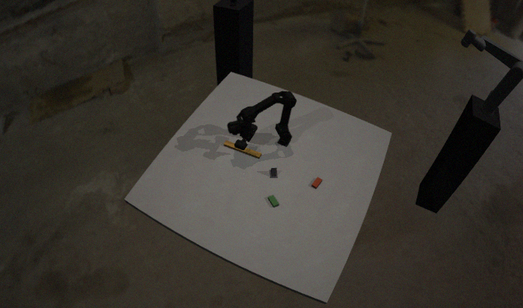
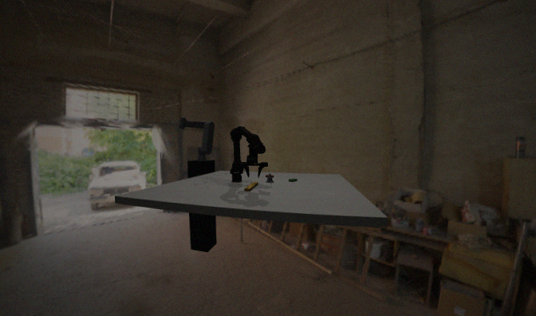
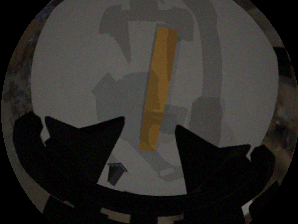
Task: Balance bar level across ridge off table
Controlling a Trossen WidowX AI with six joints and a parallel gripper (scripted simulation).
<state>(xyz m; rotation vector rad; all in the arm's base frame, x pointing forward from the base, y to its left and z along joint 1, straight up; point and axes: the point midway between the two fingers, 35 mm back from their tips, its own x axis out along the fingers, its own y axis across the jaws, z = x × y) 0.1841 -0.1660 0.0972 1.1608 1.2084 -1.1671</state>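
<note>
My gripper tip is now 5 cm above the bar and 3 cm to the left of it. The rest, counted from my gripper tip: green block: 30 cm to the left, 24 cm ahead, 5 cm below; orange-red block: 47 cm to the left, 5 cm below, 1 cm ahead.
</note>
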